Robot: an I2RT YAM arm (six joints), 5 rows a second.
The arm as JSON. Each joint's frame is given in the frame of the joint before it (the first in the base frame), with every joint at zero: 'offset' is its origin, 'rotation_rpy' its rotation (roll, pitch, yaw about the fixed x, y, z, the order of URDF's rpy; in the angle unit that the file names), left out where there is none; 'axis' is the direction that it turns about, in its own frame. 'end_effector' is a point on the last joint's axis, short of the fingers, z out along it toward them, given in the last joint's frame.
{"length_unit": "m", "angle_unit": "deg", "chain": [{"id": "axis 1", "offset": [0.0, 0.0, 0.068], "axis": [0.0, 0.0, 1.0]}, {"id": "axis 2", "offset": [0.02, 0.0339, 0.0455], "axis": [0.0, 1.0, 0.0]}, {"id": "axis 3", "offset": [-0.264, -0.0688, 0.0], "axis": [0.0, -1.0, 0.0]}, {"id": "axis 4", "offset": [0.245, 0.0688, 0.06], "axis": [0.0, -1.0, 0.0]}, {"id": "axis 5", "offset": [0.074, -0.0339, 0.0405], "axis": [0.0, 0.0, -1.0]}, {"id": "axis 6", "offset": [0.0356, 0.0, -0.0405], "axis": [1.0, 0.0, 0.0]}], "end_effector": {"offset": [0.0, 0.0, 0.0], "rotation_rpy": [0.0, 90.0, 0.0]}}
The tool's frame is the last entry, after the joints.
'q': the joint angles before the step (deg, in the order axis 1, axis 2, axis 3, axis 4, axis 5, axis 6). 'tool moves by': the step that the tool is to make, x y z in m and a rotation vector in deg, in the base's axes. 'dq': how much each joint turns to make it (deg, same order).
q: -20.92, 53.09, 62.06, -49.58, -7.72, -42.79
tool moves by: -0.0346, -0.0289, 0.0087, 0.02, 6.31, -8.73
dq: -14.80, -0.26, 4.32, -11.14, -2.31, -6.42
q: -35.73, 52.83, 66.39, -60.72, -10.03, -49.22
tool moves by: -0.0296, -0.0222, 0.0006, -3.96, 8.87, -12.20
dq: -11.88, 0.33, 1.82, -6.11, 6.95, -5.51
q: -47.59, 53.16, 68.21, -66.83, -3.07, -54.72
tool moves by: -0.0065, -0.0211, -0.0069, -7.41, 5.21, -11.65
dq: -4.21, 0.73, -2.31, 5.32, 11.50, 0.21
